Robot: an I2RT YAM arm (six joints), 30 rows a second.
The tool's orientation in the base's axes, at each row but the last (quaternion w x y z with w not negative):
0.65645, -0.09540, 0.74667, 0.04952
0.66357, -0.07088, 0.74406, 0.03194
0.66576, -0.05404, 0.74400, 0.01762
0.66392, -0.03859, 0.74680, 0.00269
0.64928, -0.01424, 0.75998, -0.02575
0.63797, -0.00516, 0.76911, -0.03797
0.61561, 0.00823, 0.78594, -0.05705
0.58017, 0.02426, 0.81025, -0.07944
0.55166, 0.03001, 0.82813, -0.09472
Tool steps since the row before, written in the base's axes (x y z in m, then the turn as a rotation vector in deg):
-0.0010, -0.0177, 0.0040, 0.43, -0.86, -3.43
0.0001, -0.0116, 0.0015, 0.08, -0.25, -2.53
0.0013, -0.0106, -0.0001, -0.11, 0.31, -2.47
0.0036, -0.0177, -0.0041, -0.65, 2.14, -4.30
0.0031, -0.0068, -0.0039, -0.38, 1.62, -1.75
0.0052, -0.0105, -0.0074, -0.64, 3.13, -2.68
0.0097, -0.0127, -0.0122, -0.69, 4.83, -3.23
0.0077, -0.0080, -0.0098, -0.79, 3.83, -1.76
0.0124, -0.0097, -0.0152, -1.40, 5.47, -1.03
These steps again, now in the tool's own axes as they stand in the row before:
-0.0025, -0.0173, -0.0050, 3.41, -0.75, 0.70
-0.0008, -0.0115, -0.0017, 2.52, -0.14, 0.34
0.0006, -0.0107, 0.0003, 2.45, 0.43, 0.20
0.0046, -0.0177, 0.0031, 4.22, 2.38, -0.02
0.0037, -0.0065, 0.0038, 1.70, 1.71, -0.14
0.0069, -0.0098, 0.0070, 2.57, 3.27, -0.30
0.0102, -0.0108, 0.0135, 3.02, 5.00, -0.39
0.0072, -0.0059, 0.0115, 1.72, 3.85, -0.79
0.0097, -0.0057, 0.0188, 1.19, 5.27, -1.93

